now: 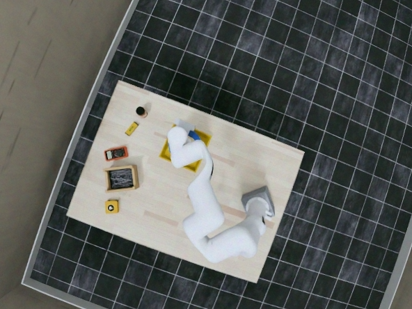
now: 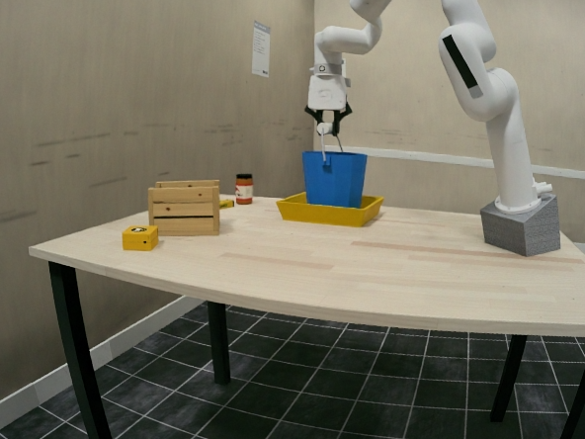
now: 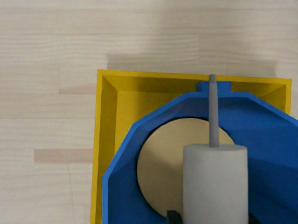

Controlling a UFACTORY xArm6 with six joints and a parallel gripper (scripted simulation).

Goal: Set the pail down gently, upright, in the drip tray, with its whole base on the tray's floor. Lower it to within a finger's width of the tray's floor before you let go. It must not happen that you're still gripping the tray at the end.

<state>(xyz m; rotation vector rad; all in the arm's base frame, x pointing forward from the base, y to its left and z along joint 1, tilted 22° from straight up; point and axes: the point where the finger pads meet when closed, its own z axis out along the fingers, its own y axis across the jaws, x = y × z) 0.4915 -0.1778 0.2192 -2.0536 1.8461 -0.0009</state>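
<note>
Now: the blue pail 1 cm behind my hand and 9 cm below it. Round my hand: wire handle: 1 cm behind, 3 cm below; then jar: 30 cm ahead, 5 cm to the right, 19 cm below; then yellow drip tray: 2 cm behind, 22 cm below.
</note>
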